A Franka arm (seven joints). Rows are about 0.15 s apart.
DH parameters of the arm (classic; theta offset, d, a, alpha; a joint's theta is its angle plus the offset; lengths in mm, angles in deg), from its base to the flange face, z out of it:
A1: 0 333 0 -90
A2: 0 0 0 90
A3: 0 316 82.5 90
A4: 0 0 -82.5 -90
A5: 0 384 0 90
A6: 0 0 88 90
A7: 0 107 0 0
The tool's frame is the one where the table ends.
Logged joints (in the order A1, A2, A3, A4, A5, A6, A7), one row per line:
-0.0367, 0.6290, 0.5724, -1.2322, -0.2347, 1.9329, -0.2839
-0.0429, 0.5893, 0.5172, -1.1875, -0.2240, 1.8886, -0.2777
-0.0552, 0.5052, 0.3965, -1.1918, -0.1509, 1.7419, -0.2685
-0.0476, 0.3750, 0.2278, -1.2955, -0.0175, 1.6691, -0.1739
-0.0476, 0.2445, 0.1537, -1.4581, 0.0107, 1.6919, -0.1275
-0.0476, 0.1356, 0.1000, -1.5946, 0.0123, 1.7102, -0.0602
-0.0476, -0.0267, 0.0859, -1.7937, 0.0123, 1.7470, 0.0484
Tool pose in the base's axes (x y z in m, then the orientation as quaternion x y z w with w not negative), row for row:
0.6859, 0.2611, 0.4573, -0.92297, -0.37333, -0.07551, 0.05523
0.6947, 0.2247, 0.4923, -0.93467, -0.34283, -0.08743, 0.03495
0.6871, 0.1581, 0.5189, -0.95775, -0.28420, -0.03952, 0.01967
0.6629, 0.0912, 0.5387, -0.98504, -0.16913, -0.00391, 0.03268
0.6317, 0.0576, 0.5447, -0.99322, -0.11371, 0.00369, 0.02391
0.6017, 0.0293, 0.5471, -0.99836, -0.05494, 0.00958, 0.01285
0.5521, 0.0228, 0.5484, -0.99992, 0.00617, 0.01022, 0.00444
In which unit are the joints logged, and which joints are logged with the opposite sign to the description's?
The joints are logged in radians. Opposite sign: none.
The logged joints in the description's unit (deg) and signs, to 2 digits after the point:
-2.10, 36.04, 32.80, -70.60, -13.45, 110.75, -16.27
-2.46, 33.76, 29.63, -68.04, -12.83, 108.21, -15.91
-3.16, 28.95, 22.72, -68.29, -8.65, 99.80, -15.38
-2.73, 21.49, 13.05, -74.23, -1.00, 95.63, -9.96
-2.73, 14.01, 8.81, -83.54, 0.61, 96.94, -7.31
-2.73, 7.77, 5.73, -91.36, 0.70, 97.99, -3.45
-2.73, -1.53, 4.92, -102.77, 0.70, 100.10, 2.77

